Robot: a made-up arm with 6 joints. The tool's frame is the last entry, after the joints. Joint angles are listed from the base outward.
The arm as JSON. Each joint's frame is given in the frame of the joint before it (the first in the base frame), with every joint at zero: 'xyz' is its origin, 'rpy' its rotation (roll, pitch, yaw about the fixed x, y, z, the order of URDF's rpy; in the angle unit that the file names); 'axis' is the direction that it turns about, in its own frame. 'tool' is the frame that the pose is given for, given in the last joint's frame.
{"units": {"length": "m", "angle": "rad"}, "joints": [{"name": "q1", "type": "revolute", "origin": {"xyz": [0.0, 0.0, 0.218], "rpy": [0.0, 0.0, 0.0]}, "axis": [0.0, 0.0, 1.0]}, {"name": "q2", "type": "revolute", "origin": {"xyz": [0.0, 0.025, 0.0], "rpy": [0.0, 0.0, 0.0]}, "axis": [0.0, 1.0, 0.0]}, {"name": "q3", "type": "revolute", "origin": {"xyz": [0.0, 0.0, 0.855], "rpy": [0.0, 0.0, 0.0]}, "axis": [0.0, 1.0, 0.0]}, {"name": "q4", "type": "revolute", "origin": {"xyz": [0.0, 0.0, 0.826], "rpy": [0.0, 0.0, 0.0]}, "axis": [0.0, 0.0, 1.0]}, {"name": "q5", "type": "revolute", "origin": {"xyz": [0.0, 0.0, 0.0], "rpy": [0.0, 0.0, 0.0]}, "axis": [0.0, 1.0, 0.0]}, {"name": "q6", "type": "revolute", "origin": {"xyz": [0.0, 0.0, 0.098], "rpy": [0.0, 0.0, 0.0]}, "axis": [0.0, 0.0, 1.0]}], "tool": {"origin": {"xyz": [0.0, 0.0, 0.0], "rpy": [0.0, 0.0, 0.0]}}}
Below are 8 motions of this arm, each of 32 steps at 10 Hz.
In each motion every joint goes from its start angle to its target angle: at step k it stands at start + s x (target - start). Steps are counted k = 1, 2, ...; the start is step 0. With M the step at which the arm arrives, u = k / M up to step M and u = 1 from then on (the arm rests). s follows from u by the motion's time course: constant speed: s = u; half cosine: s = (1 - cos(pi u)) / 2; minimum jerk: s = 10 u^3 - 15 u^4 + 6 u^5.
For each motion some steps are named. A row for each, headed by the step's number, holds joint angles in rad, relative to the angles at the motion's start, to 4 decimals.
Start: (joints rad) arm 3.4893 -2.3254 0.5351 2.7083 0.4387 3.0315
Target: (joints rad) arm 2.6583 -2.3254 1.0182 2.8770 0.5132 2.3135
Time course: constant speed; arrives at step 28
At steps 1, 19, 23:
1: -0.0297 0.0000 0.0173 0.0060 0.0027 -0.0256
19: -0.5639 0.0000 0.3278 0.1145 0.0506 -0.4872
23: -0.6826 0.0000 0.3968 0.1386 0.0612 -0.5898

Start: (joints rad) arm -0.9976 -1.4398 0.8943 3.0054 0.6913 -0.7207
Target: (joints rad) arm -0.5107 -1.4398 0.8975 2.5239 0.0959 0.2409
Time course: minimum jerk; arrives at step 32
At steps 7, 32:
7: 0.0357 0.0000 0.0002 -0.0353 -0.0437 0.0705
32: 0.4869 0.0000 0.0032 -0.4815 -0.5954 0.9616

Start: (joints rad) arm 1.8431 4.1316 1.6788 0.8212 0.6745 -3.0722
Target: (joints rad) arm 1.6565 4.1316 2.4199 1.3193 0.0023 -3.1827
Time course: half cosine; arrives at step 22
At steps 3, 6, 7, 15, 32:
3: -0.0084 0.0000 0.0335 0.0225 -0.0304 -0.0050
6: -0.0322 0.0000 0.1279 0.0860 -0.1160 -0.0191
7: -0.0429 0.0000 0.1702 0.1144 -0.1544 -0.0254
15: -0.1437 0.0000 0.5709 0.3837 -0.5178 -0.0851
32: -0.1866 0.0000 0.7411 0.4981 -0.6722 -0.1105

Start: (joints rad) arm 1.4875 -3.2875 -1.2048 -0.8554 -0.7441 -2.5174
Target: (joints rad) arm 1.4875 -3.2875 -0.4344 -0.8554 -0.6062 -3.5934
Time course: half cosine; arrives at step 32
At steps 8, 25, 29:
8: 0.0000 0.0000 0.1128 0.0000 0.0202 -0.1576
25: 0.0000 0.0000 0.6830 0.0000 0.1222 -0.9539
29: 0.0000 0.0000 0.7538 0.0000 0.1349 -1.0528

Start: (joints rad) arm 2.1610 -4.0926 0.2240 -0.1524 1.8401 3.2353
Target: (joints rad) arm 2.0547 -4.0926 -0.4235 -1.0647 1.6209 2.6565
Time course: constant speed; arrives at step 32
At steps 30, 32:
30: -0.0997 0.0000 -0.6070 -0.8553 -0.2055 -0.5426
32: -0.1063 0.0000 -0.6475 -0.9123 -0.2192 -0.5788

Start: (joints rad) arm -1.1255 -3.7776 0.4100 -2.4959 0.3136 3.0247
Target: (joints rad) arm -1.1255 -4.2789 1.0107 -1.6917 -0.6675 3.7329
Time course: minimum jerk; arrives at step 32
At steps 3, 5, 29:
3: 0.0000 -0.0036 0.0043 0.0057 -0.0070 0.0050
5: 0.0000 -0.0149 0.0179 0.0239 -0.0292 0.0211
29: 0.0000 -0.4977 0.5964 0.7985 -0.9741 0.7032

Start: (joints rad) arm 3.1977 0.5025 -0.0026 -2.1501 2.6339 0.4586
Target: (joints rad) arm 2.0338 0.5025 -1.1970 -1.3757 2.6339 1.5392
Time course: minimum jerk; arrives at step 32
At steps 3, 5, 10, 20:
3: -0.0083 0.0000 -0.0085 0.0055 0.0000 0.0077
5: -0.0346 0.0000 -0.0356 0.0231 0.0000 0.0322
10: -0.2095 0.0000 -0.2150 0.1394 0.0000 0.1945
20: -0.8436 0.0000 -0.8657 0.5613 0.0000 0.7832

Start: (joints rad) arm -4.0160 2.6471 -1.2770 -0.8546 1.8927 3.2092
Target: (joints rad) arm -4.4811 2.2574 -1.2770 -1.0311 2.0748 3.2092
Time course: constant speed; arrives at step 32
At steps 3, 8, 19, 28, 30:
3: -0.0436 -0.0365 0.0000 -0.0165 0.0171 0.0000
8: -0.1163 -0.0974 0.0000 -0.0441 0.0455 0.0000
19: -0.2762 -0.2314 0.0000 -0.1048 0.1081 0.0000
28: -0.4070 -0.3410 0.0000 -0.1544 0.1593 0.0000
30: -0.4360 -0.3653 0.0000 -0.1655 0.1707 0.0000

